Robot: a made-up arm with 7 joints.
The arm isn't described. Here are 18 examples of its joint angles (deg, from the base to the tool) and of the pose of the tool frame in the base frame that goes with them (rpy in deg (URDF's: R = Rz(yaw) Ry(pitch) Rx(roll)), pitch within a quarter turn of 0, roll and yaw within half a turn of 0; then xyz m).
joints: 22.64 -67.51 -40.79 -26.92 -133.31 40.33 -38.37
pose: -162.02 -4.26 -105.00 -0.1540 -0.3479 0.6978
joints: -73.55 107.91 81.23 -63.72 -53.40 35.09 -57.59
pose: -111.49 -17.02 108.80 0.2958 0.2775 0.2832
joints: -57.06 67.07 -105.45 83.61 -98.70 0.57 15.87
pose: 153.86 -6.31 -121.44 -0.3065 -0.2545 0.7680
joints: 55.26 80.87 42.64 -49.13 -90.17 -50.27 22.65
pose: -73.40 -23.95 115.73 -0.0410 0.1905 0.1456
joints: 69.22 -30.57 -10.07 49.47 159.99 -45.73 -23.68
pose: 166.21 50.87 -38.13 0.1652 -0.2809 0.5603
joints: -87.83 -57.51 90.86 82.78 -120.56 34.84 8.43
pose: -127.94 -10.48 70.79 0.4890 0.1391 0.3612
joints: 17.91 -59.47 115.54 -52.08 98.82 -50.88 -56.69
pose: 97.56 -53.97 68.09 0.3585 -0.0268 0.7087
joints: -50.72 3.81 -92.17 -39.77 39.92 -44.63 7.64
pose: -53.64 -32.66 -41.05 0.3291 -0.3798 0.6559
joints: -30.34 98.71 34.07 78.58 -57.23 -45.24 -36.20
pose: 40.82 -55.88 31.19 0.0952 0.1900 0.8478
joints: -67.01 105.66 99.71 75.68 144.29 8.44 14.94
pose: 75.76 44.09 10.87 0.2433 0.1796 0.5162
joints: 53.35 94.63 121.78 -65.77 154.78 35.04 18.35
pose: 132.57 -43.65 71.97 0.0456 -0.0697 0.7707
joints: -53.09 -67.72 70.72 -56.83 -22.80 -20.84 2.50
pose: 24.02 -1.01 94.41 -0.1529 0.2601 0.6543
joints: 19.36 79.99 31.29 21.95 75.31 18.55 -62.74
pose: -84.90 43.20 68.78 0.1822 0.0866 0.1499
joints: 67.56 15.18 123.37 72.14 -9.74 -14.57 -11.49
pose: 1.53 -21.66 -175.23 -0.1414 -0.3148 0.6417
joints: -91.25 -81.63 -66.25 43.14 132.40 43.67 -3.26
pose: 81.34 -3.50 -111.60 0.1236 -0.4646 0.5521
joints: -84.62 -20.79 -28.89 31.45 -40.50 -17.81 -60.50
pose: -116.77 57.17 -141.01 -0.0767 0.0558 0.1572
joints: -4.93 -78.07 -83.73 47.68 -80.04 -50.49 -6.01
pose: -154.53 61.00 -69.98 -0.1409 -0.3664 0.2850
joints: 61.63 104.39 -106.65 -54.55 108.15 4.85 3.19
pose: -13.76 -72.78 9.03 0.3174 -0.1977 0.6007
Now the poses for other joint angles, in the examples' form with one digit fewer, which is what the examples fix.
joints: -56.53 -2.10 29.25 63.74 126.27 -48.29 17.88
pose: 131.3 -54.3 -22.7 -0.072 -0.072 0.661
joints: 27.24 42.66 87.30 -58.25 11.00 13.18 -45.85
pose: -129.0 11.2 113.9 0.205 0.239 0.113
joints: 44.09 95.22 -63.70 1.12 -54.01 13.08 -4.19
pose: -82.3 10.1 -28.2 0.492 -0.258 0.097
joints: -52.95 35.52 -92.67 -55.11 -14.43 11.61 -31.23
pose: 15.4 -17.4 -127.3 0.200 -0.616 0.792
